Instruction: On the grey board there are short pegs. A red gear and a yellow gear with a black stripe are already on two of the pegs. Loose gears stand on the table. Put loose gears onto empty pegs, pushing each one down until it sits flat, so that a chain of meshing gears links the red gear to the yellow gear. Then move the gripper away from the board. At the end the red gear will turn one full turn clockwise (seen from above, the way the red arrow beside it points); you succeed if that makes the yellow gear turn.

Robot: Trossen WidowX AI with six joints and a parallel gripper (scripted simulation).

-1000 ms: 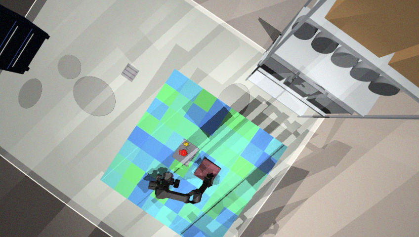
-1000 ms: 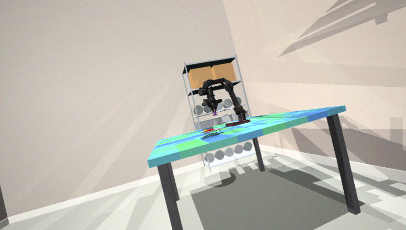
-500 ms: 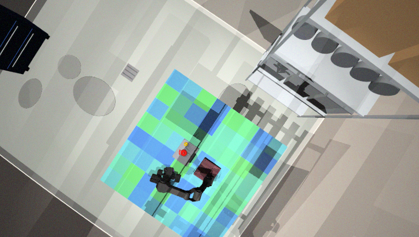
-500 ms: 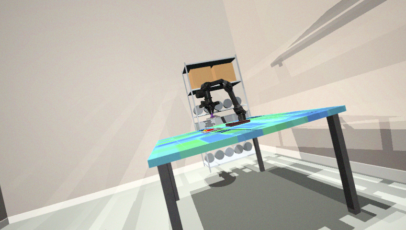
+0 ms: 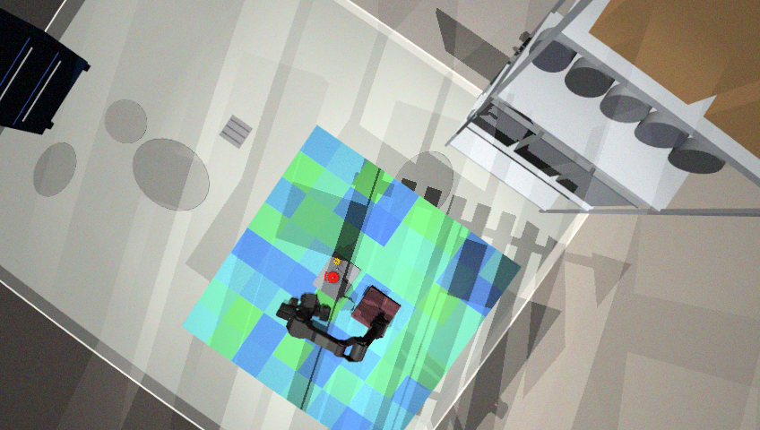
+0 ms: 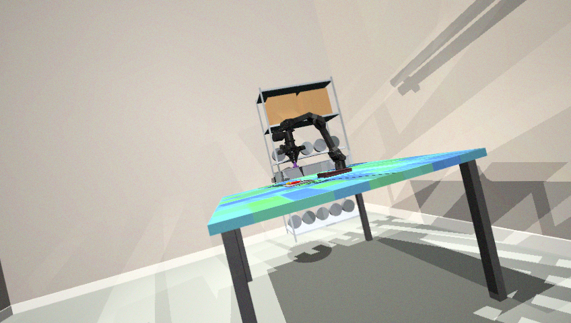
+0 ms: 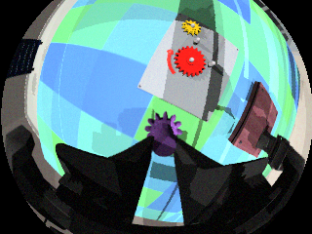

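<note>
Now: the red gear 10 mm behind my gripper tip, 110 mm to the right of it and 130 mm below it. From my gripper tip the other things lie so: purple gear (10 mm below).
</note>
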